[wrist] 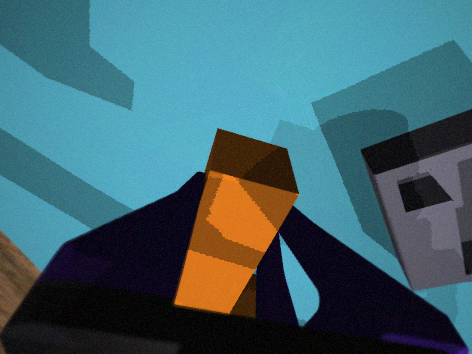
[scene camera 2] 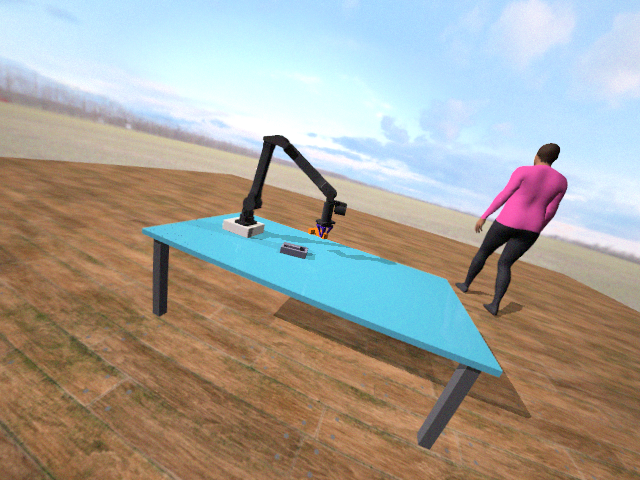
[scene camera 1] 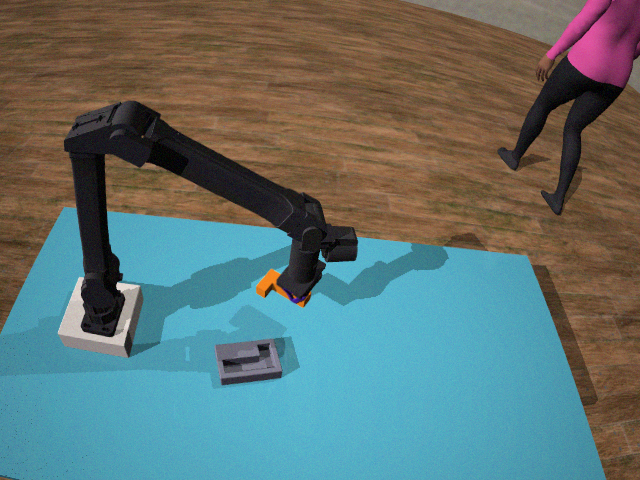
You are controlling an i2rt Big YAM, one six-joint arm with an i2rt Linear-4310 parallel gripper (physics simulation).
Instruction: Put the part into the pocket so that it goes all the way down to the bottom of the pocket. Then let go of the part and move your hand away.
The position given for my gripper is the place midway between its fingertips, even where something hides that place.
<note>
My gripper (scene camera 1: 297, 297) carries an orange L-shaped part (wrist: 249, 188), which touches nothing else. I also see a grey pocket block (wrist: 414, 175).
My gripper is seen too in the wrist view (wrist: 233, 192).
</note>
